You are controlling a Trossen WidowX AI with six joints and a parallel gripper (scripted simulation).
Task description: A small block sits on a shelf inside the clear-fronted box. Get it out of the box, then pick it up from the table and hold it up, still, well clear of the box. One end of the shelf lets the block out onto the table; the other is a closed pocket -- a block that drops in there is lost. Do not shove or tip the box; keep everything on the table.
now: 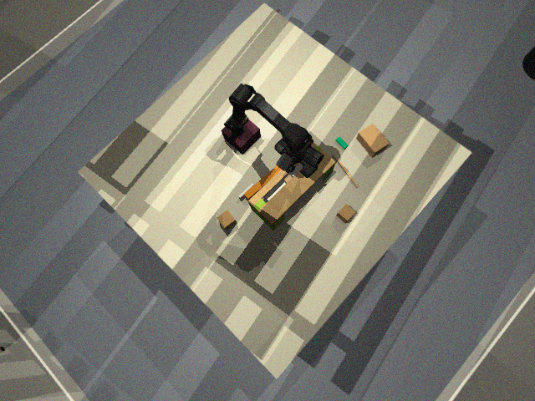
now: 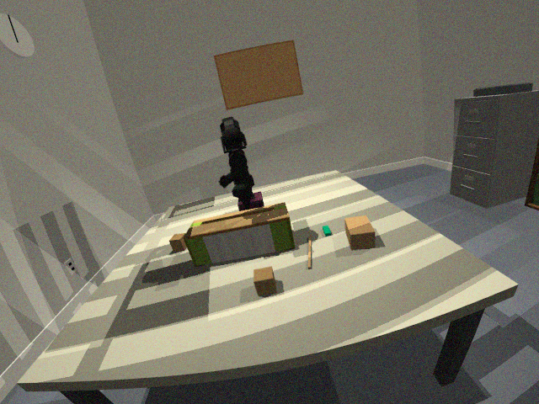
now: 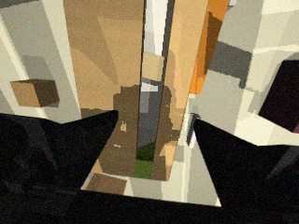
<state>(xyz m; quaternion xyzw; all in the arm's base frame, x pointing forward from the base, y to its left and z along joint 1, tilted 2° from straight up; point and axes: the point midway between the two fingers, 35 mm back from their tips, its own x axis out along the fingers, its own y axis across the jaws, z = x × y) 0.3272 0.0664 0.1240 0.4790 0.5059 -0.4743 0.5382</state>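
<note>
My gripper tip is 10 cm above the box and 5 cm to the left of it. Also, from my gripper tip: thin wooden stick (20 cm to the left, 16 cm below, 12 cm ahead); teal block (28 cm to the left, 15 cm below, 1 cm ahead).
</note>
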